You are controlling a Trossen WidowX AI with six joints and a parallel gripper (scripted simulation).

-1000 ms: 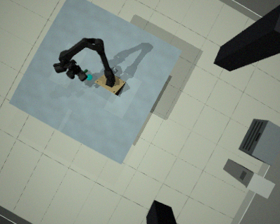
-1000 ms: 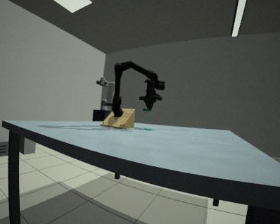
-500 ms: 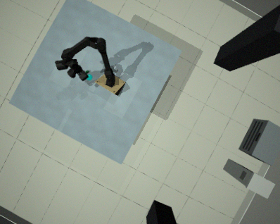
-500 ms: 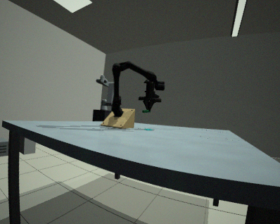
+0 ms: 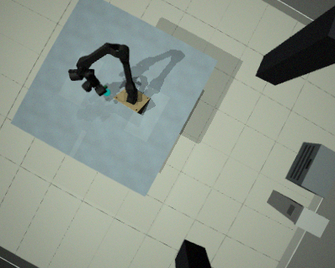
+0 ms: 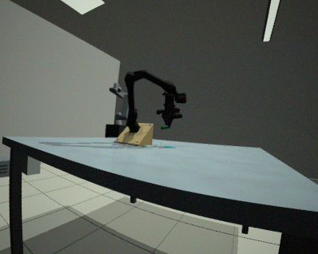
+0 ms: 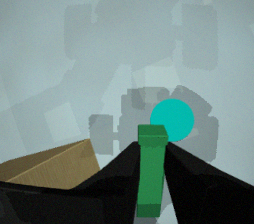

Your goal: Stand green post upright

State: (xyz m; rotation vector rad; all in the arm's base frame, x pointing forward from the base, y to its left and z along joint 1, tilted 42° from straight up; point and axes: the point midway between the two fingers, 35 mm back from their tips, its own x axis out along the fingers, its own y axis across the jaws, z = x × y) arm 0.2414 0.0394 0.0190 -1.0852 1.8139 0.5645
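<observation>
Right now my gripper tip is 10 mm short of the cyan circle, 10 mm to the left of it and 130 mm above it. Also, from my gripper tip: green post 10 mm behind, 20 mm to the right.
</observation>
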